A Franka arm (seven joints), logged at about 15 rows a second.
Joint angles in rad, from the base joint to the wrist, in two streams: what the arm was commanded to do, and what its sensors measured. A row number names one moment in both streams.
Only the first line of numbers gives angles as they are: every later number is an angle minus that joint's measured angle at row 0.
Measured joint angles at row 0:
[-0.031, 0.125, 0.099, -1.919, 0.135, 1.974, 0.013]
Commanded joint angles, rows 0 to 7:
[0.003, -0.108, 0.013, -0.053, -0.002, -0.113, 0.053]
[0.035, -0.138, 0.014, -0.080, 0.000, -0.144, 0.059]
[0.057, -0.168, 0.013, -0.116, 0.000, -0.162, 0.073]
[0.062, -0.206, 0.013, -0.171, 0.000, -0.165, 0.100]
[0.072, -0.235, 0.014, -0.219, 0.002, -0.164, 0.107]
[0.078, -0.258, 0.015, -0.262, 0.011, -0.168, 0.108]
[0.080, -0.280, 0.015, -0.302, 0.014, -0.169, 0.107]
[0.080, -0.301, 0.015, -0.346, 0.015, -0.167, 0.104]
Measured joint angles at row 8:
[0.090, -0.223, 0.013, -0.228, 0.001, -0.183, 0.103]
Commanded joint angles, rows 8 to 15:
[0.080, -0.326, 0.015, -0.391, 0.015, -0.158, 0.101]
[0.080, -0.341, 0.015, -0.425, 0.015, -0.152, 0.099]
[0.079, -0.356, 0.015, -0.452, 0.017, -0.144, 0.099]
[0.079, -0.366, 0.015, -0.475, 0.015, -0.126, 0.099]
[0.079, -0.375, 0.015, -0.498, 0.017, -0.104, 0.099]
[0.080, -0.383, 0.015, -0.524, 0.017, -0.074, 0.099]
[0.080, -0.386, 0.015, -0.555, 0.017, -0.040, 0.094]
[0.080, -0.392, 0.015, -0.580, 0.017, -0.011, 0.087]
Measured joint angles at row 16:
[0.089, -0.345, 0.011, -0.499, 0.002, -0.077, 0.103]
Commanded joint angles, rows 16 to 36:
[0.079, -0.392, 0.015, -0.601, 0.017, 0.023, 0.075]
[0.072, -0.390, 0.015, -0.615, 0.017, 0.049, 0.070]
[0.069, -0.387, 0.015, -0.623, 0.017, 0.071, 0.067]
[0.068, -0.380, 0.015, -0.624, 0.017, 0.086, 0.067]
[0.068, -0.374, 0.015, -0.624, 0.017, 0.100, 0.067]
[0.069, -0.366, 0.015, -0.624, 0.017, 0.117, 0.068]
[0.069, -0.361, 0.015, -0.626, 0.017, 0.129, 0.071]
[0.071, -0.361, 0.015, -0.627, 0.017, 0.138, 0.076]
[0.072, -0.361, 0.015, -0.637, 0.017, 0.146, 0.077]
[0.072, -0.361, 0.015, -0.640, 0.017, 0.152, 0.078]
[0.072, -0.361, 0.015, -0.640, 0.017, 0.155, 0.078]
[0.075, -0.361, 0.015, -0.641, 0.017, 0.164, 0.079]
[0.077, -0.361, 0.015, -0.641, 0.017, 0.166, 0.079]
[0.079, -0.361, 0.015, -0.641, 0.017, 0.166, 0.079]
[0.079, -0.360, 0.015, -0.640, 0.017, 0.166, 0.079]
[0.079, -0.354, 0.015, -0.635, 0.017, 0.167, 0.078]
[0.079, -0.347, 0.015, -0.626, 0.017, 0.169, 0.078]
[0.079, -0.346, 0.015, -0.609, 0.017, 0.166, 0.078]
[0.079, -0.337, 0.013, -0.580, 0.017, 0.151, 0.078]
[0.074, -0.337, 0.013, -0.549, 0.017, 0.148, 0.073]
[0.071, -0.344, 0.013, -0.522, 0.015, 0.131, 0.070]
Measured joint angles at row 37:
[0.085, -0.350, 0.010, -0.587, 0.002, 0.157, 0.097]
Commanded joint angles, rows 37 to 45:
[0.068, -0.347, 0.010, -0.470, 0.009, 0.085, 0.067]
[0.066, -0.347, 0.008, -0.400, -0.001, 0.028, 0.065]
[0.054, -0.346, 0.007, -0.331, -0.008, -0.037, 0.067]
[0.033, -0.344, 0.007, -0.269, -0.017, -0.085, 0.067]
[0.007, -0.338, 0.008, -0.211, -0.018, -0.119, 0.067]
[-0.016, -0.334, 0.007, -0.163, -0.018, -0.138, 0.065]
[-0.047, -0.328, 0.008, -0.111, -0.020, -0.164, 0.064]
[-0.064, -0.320, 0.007, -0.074, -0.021, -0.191, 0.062]
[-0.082, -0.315, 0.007, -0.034, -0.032, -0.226, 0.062]
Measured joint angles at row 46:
[-0.041, -0.353, 0.002, -0.128, -0.013, -0.162, 0.085]
